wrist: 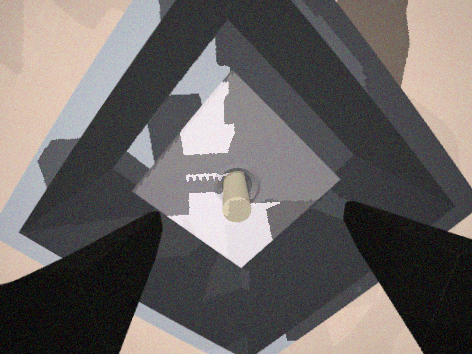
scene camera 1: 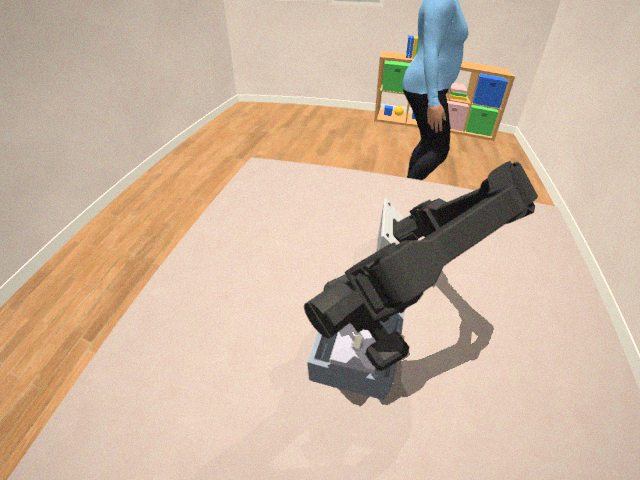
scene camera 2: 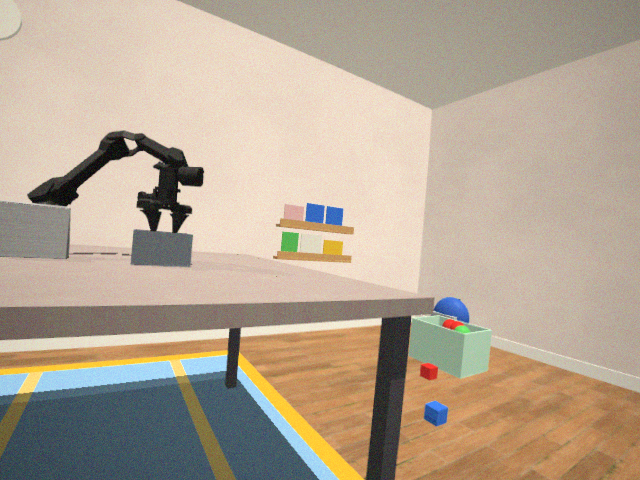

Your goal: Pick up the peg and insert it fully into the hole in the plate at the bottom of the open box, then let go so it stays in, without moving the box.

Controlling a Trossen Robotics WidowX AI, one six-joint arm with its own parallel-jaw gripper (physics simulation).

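Seen in the pictures: gripper, fingertip midpoint: (wrist: pixel 253 215) (scene camera 1: pixel 359 341); arm's base, origin of the base link: (scene camera 1: pixel 400 234) (scene camera 2: pixel 42 221).
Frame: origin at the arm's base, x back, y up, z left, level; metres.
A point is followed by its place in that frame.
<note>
The beige peg (scene camera 1: pixel 357 341) @(x -0.310, y -0.014, z -0.085 m) (wrist: pixel 236 200) @(x -0.300, y -0.011, z -0.080 m) stands roughly upright with its lower end in the round hole of the pale plate (scene camera 1: pixel 342 352) @(x -0.326, y -0.041, z -0.111 m) (wrist: pixel 280 150) @(x -0.312, y -0.041, z -0.051 m); its upper part sticks out above the plate. How deep its lower end sits is hidden. The plate lies at the bottom of the open grey box (scene camera 1: pixel 346 378) @(x -0.383, y -0.030, z -0.097 m) (scene camera 2: pixel 161 249) @(x -0.290, y -0.051, z -0.162 m) (wrist: pixel 320 75) @(x -0.301, y -0.027, z -0.012 m). My gripper (scene camera 2: pixel 165 230) @(x -0.311, y -0.010, z -0.082 m) (wrist: pixel 253 215) @(x -0.311, y -0.010, z -0.082 m) is open, its fingers wide apart and pointing down, with the tips at about the height of the box rim. The peg is between and below the fingers, touching neither in the wrist view.
The box stands on the pale table top (scene camera 1: pixel 206 310) @(x -0.250, y -0.099, z -0.458 m) (scene camera 2: pixel 258 286) @(x -0.420, y -0.099, z -0.526 m). The grey block (scene camera 2: pixel 36 232) @(x 0.007, y -0.031, z -0.052 m) at the arm's base stands left of the box in the second scene view. A person (scene camera 1: pixel 434 67) and a low shelf unit (scene camera 1: pixel 485 68) are beyond the table.
</note>
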